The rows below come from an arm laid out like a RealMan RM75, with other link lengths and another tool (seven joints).
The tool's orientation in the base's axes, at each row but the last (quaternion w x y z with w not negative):
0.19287 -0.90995 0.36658 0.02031
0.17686 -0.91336 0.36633 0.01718
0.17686 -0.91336 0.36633 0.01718
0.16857 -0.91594 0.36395 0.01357
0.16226 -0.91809 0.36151 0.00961
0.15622 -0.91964 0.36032 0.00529
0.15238 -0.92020 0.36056 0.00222
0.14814 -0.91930 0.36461 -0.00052
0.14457 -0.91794 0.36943 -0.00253
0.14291 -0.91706 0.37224 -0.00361
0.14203 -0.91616 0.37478 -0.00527
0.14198 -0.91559 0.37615 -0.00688
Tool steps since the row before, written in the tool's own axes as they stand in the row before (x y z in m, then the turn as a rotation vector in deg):
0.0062 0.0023 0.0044 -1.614 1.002 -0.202
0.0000 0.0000 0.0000 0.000 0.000 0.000
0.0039 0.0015 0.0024 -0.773 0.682 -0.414
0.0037 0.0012 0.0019 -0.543 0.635 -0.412
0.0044 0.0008 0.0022 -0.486 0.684 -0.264
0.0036 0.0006 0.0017 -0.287 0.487 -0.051
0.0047 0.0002 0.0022 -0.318 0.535 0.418
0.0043 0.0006 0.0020 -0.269 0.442 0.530
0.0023 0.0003 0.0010 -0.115 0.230 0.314
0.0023 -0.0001 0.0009 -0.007 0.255 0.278
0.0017 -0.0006 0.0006 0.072 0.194 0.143
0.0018 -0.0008 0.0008 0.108 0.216 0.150
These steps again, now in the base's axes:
0.0034 -0.0040 -0.0059 -1.876 0.332 0.138
0.0000 0.0000 0.0000 0.000 0.000 0.000
0.0021 -0.0028 -0.0033 -1.066 -0.083 0.301
0.0021 -0.0027 -0.0027 -0.866 -0.202 0.279
0.0029 -0.0028 -0.0029 -0.841 -0.229 0.117
0.0024 -0.0023 -0.0022 -0.541 -0.162 -0.054
0.0036 -0.0026 -0.0027 -0.546 -0.042 -0.512
0.0030 -0.0028 -0.0025 -0.436 0.019 -0.598
0.0016 -0.0015 -0.0013 -0.204 0.003 -0.351
0.0018 -0.0013 -0.0011 -0.147 -0.097 -0.333
0.0017 -0.0006 -0.0006 -0.065 -0.145 -0.195
0.0019 -0.0005 -0.0007 -0.053 -0.183 -0.211

